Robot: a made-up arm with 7 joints. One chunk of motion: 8 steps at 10 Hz.
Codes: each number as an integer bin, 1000 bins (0 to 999) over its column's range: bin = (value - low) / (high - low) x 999, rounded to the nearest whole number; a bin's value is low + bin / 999 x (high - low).
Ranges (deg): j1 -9..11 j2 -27..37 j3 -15..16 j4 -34..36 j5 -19..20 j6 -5..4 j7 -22..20
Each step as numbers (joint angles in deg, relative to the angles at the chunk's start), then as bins.
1 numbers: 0.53 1.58 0.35 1.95 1.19 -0.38 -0.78
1 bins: 476 446 495 513 517 513 505
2 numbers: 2.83 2.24 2.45 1.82 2.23 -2.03 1.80
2 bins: 591 456 562 511 544 330 566
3 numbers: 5.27 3.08 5.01 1.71 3.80 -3.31 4.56
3 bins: 713 470 645 510 584 188 632
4 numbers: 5.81 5.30 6.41 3.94 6.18 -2.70 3.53
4 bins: 740 504 690 541 645 255 607
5 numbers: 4.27 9.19 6.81 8.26 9.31 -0.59 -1.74
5 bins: 663 565 703 603 725 490 482
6 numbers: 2.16 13.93 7.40 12.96 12.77 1.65 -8.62
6 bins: 557 639 722 670 814 738 318
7 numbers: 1.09 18.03 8.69 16.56 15.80 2.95 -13.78
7 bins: 504 703 763 722 891 882 196
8 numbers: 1.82 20.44 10.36 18.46 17.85 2.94 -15.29
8 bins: 540 741 817 749 944 881 160
